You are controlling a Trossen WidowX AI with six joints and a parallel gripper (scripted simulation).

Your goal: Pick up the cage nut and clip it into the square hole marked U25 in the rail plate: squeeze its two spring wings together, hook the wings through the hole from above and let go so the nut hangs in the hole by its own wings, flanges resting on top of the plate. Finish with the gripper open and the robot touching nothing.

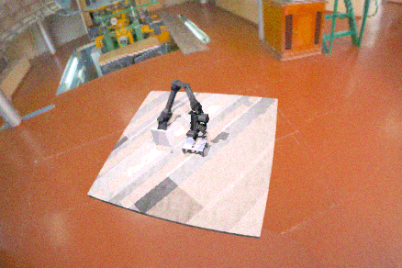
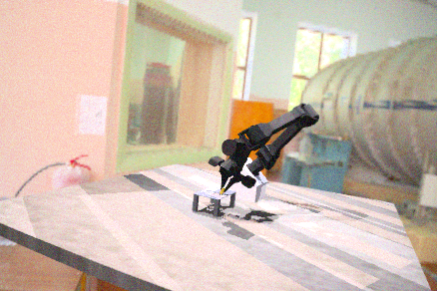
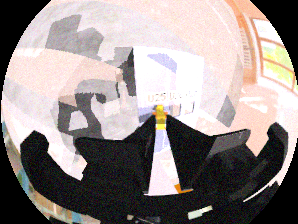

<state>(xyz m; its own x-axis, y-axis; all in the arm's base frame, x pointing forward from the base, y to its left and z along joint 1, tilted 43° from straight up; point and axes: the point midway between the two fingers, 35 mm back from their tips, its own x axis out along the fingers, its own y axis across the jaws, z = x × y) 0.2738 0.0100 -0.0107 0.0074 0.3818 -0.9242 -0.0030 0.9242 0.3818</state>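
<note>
The small yellow cage nut lies 10 mm below my gripper tip. Also, from my gripper tip: label 20 mm ahead, 30 mm to the right, 10 mm below.
</note>
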